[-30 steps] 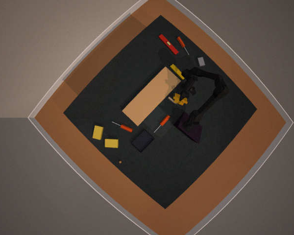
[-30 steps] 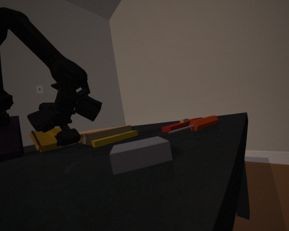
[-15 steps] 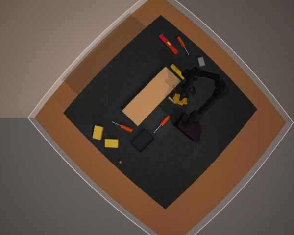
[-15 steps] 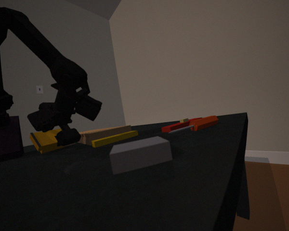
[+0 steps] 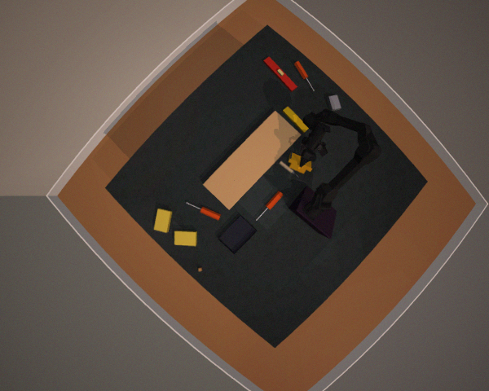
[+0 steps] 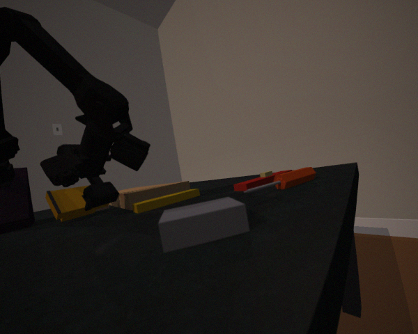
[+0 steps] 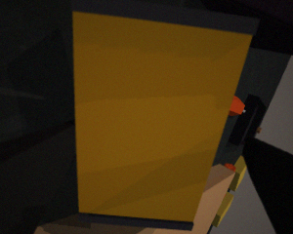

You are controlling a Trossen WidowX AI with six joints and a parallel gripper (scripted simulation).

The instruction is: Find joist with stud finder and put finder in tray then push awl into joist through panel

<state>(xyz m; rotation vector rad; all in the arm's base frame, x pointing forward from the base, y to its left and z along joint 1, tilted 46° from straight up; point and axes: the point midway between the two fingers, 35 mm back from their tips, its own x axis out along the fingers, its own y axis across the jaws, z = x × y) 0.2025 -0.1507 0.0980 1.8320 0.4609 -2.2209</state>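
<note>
Now: the yellow stud finder 2 cm behind my gripper tip, 1 cm to the left of it and 3 cm below it. The rest, counted from my gripper tip: awl: 5 cm to the left, 4 cm below; stud finder light: 4 cm behind, 1 cm to the left, 4 cm below; yellow bar: 17 cm ahead, 15 cm to the right, 4 cm below.
</note>
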